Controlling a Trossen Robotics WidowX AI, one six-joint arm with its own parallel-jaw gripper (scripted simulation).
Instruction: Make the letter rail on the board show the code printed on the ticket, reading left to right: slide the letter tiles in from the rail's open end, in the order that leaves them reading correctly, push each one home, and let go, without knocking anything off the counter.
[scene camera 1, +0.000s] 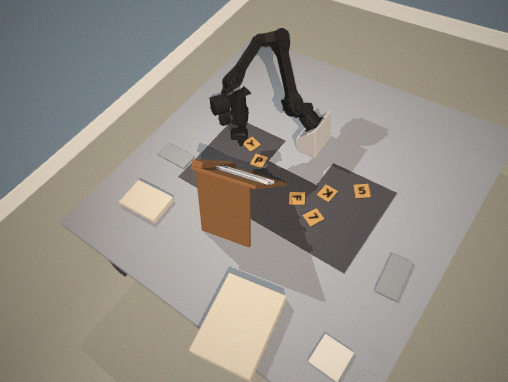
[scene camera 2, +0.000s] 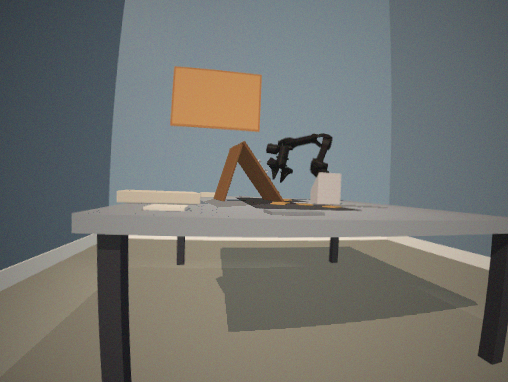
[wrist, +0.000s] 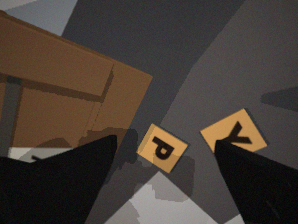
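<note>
Scene camera 1 gives me a brown slanted board (scene camera 1: 224, 191) and a dark mat (scene camera 1: 348, 221). In scene camera 2 I can see the brown slanted board (scene camera 2: 241, 153) as well. The wrist view has my gripper (wrist: 164, 143), which is open and holding nothing, and there's a p tile (wrist: 159, 147) and a y tile (wrist: 238, 129) in there, along with the brown slanted board (wrist: 66, 95) and the dark mat (wrist: 205, 67).
</note>
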